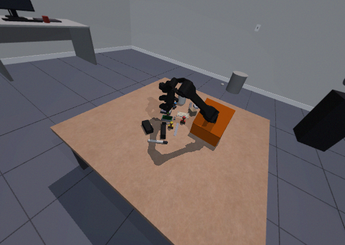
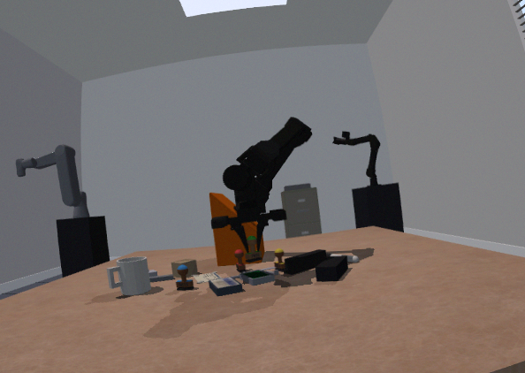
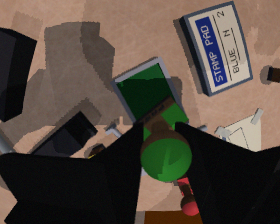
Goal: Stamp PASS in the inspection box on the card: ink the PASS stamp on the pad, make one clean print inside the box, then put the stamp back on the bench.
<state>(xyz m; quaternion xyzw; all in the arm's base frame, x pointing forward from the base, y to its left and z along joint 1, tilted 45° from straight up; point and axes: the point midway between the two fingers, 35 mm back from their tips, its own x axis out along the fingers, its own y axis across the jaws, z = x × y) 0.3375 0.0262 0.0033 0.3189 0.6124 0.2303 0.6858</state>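
Now: the green ink pad 70 mm below my gripper tip. The rest, counted from my gripper tip: red-knobbed stamp (130 mm behind, 40 mm to the right, 60 mm below); then yellow-knobbed stamp (80 mm behind, 70 mm to the left, 60 mm below); then green-knobbed stamp (right at my gripper tip).
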